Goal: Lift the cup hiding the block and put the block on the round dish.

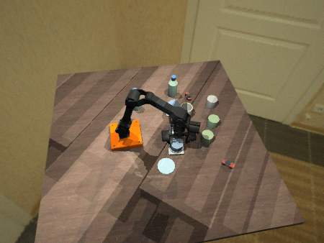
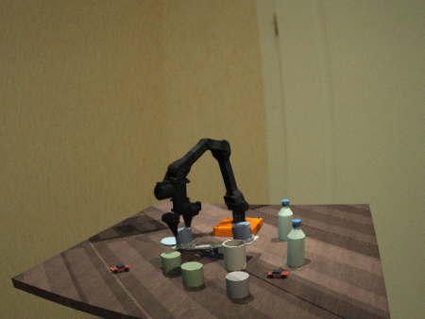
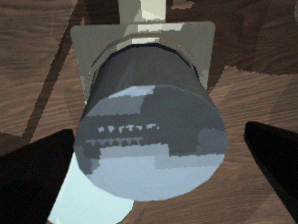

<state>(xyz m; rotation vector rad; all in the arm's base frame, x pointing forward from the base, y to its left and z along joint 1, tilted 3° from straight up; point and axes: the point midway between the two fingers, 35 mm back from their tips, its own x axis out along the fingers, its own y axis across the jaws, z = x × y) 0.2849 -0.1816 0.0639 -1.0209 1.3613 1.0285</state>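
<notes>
Right now the pale green block is 40 mm below my gripper tip and 10 mm to the left of it. Also, from my gripper tip: blue-grey cup (20 mm below, 10 mm to the right, 10 mm behind); then pale blue round dish (90 mm behind, 80 mm to the right, 70 mm below); then balance beam (130 mm to the left, 40 mm below, 30 mm ahead).
</notes>
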